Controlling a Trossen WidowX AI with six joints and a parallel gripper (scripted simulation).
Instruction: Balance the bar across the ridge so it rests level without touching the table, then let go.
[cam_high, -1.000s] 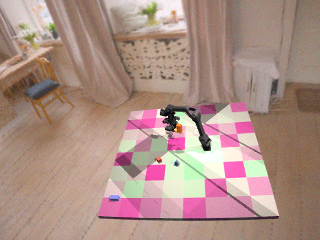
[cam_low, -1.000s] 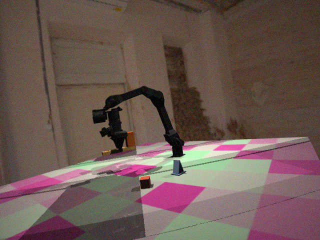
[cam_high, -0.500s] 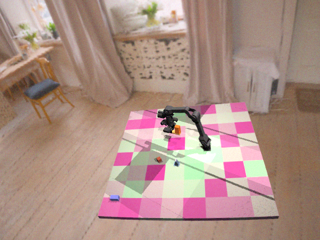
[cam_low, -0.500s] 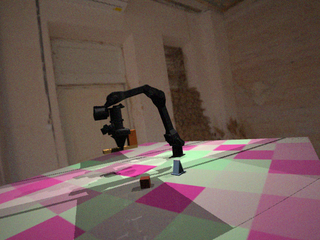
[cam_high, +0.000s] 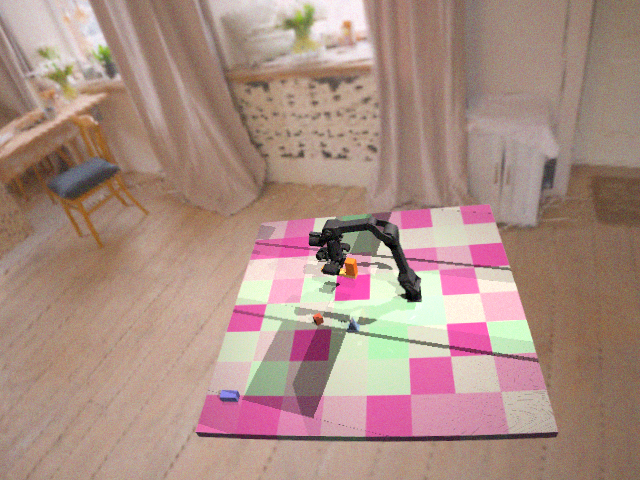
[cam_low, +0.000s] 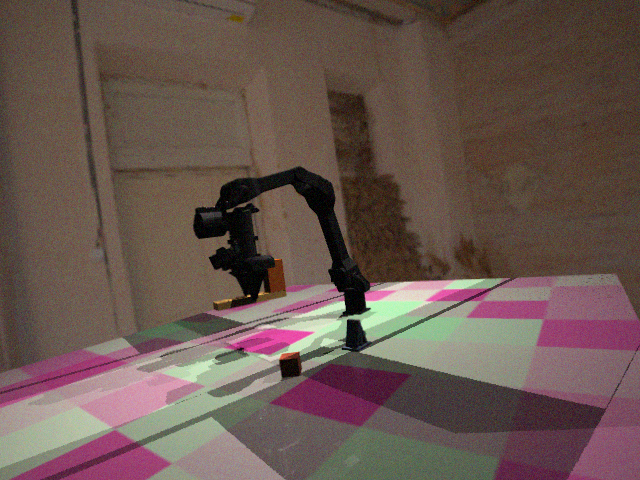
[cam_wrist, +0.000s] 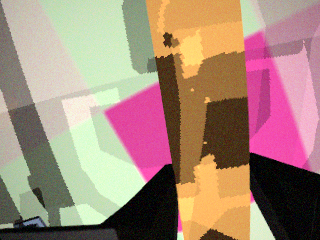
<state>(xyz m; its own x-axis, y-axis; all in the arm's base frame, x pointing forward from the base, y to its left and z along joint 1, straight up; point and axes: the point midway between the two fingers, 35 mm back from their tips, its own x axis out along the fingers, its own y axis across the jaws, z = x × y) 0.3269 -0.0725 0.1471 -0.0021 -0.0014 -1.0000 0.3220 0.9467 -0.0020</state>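
Right now the small cube is 100 mm ahead of my gripper tip, 190 mm to the left of it and 100 mm below it. The rest, counted from my gripper tip: blue block: 410 mm ahead, 570 mm to the left, 100 mm below.
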